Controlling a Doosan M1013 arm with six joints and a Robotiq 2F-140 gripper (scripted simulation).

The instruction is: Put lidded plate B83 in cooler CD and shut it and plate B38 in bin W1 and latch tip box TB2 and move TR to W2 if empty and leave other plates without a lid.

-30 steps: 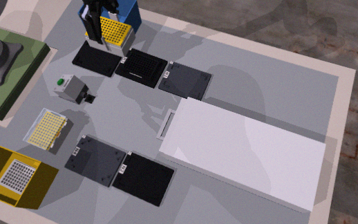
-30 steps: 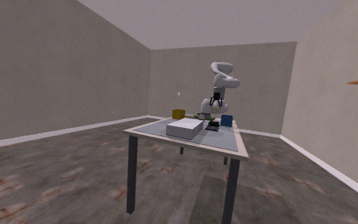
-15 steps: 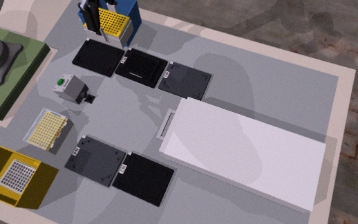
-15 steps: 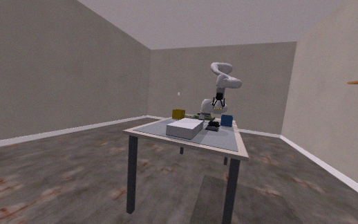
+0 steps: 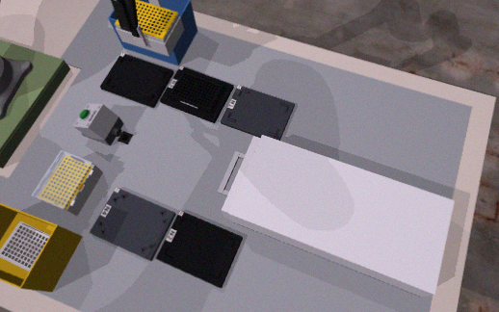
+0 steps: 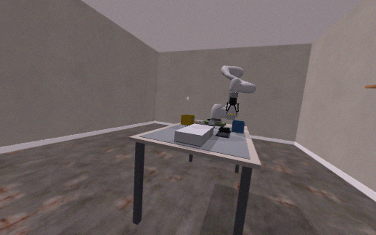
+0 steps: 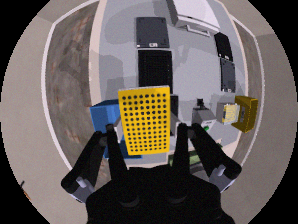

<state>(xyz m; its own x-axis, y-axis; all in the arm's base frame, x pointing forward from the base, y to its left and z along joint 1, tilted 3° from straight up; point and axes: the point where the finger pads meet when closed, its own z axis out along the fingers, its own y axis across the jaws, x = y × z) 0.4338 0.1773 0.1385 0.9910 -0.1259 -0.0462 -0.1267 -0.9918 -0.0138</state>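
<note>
Right now the done key is 13 cm behind my hand, 21 cm to the right of it and 12 cm below it. Also, from my hand: yellow tip rack: 1 cm behind, 1 cm below; black lid park nest: 6 cm behind, 6 cm to the right, 18 cm below; blue bin W2: 5 cm behind, 9 cm to the left, 15 cm below.
</note>
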